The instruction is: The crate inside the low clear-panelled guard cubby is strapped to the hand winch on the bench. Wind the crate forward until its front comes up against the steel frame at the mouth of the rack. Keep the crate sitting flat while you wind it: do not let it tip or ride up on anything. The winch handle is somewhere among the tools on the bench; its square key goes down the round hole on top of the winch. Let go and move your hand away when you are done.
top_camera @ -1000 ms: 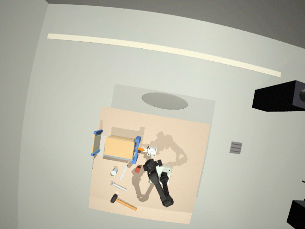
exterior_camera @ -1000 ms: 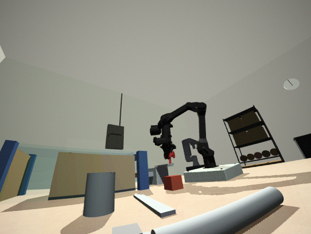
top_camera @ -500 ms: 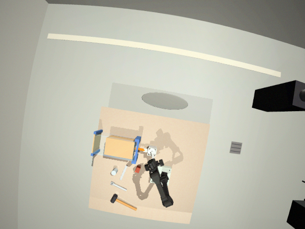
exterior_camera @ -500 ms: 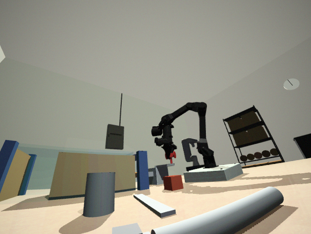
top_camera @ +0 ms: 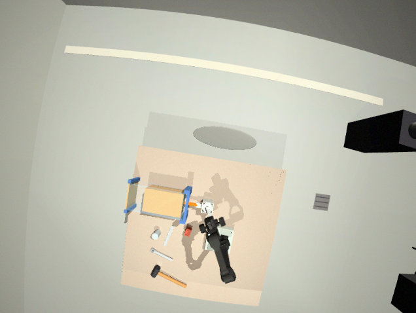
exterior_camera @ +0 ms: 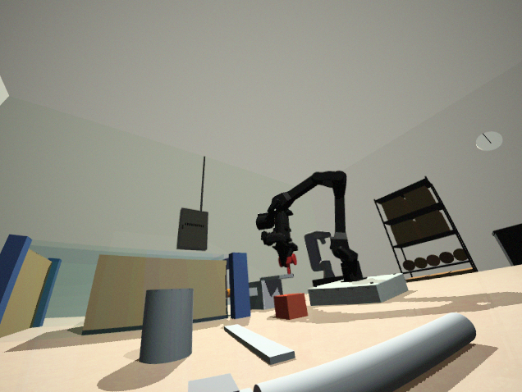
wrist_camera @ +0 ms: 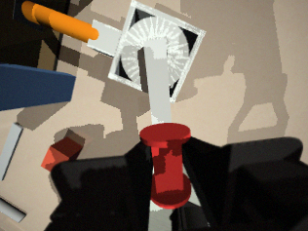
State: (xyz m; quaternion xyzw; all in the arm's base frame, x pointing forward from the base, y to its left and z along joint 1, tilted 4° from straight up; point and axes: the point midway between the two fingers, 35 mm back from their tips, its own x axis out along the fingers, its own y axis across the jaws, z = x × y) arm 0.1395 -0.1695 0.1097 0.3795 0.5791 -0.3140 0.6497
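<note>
My gripper tip is now 10 cm above the winch, 8 cm to the left of it and 3 cm short of it. The rest, counted from my gripper tip: winch crank handle (2 cm to the right, 2 cm below, 1 cm ahead); blue frame (21 cm ahead, 6 cm to the right, 2 cm below); red knob (1 cm to the left, 1 cm behind, 1 cm above).
</note>
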